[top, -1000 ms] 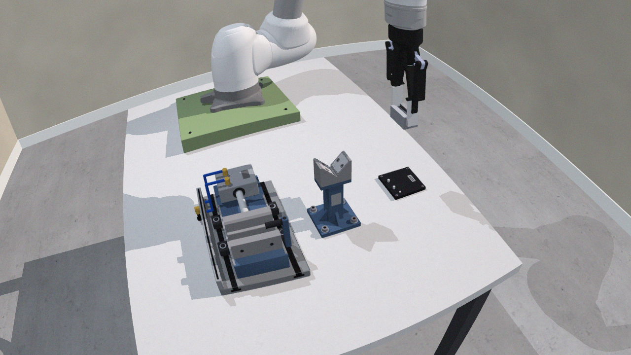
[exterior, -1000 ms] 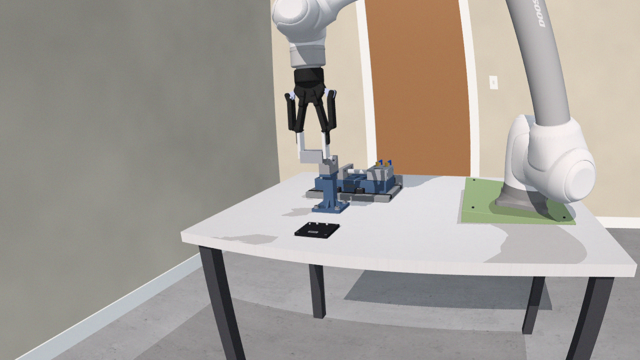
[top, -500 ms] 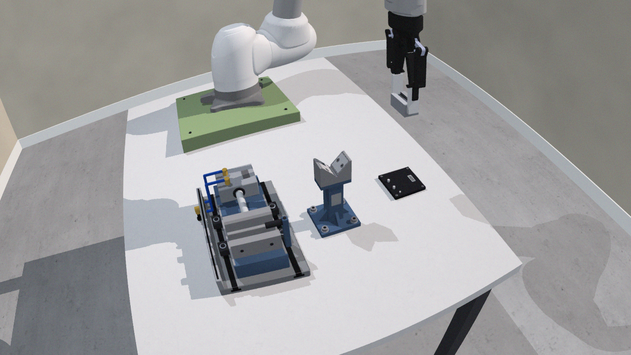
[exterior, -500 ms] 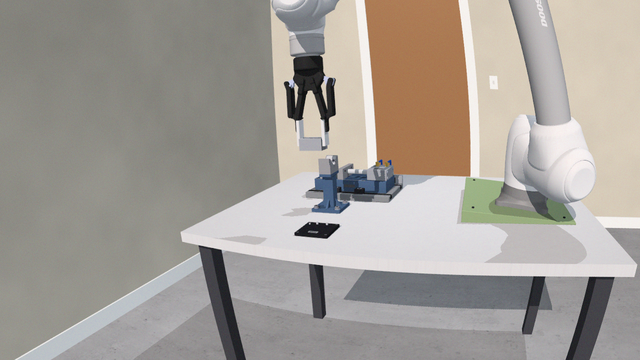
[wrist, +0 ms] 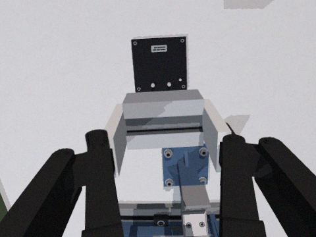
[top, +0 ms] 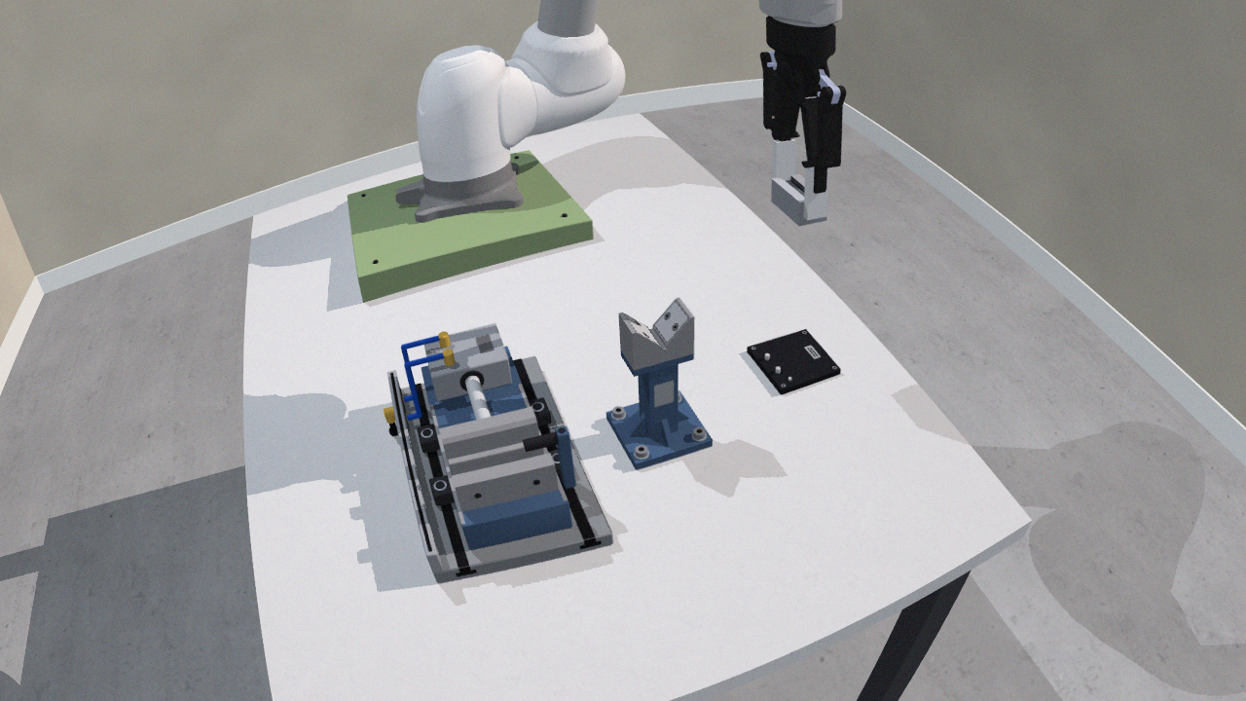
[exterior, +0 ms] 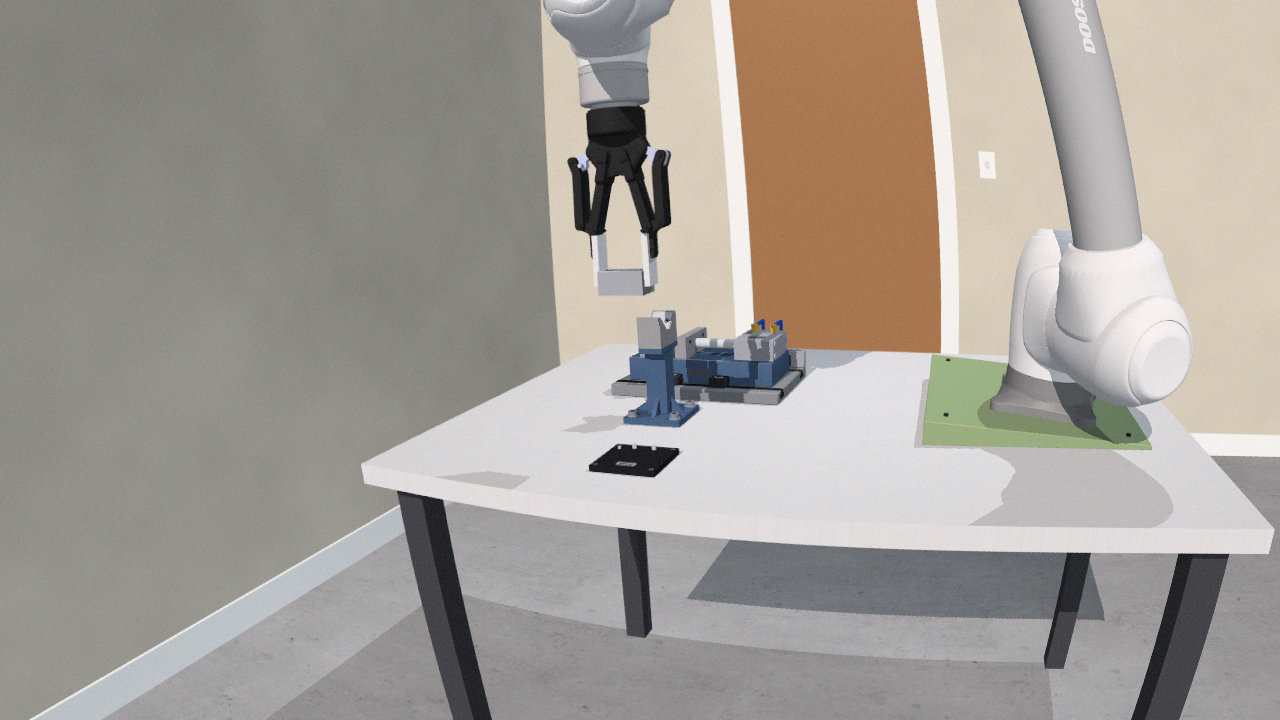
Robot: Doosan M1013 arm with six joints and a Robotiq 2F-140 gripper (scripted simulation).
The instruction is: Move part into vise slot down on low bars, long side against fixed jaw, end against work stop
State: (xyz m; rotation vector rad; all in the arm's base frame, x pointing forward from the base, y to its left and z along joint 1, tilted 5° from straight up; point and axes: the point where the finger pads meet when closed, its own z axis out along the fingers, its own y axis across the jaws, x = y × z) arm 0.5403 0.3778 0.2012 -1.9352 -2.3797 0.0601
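The part lies 2 cm below my hand. Round my hand: blue work stop post 16 cm ahead, 29 cm to the right, 20 cm below; then blue v-block stand 8 cm ahead, 18 cm to the right, 20 cm below; then black infeed plate 1 cm to the left, 26 cm below.
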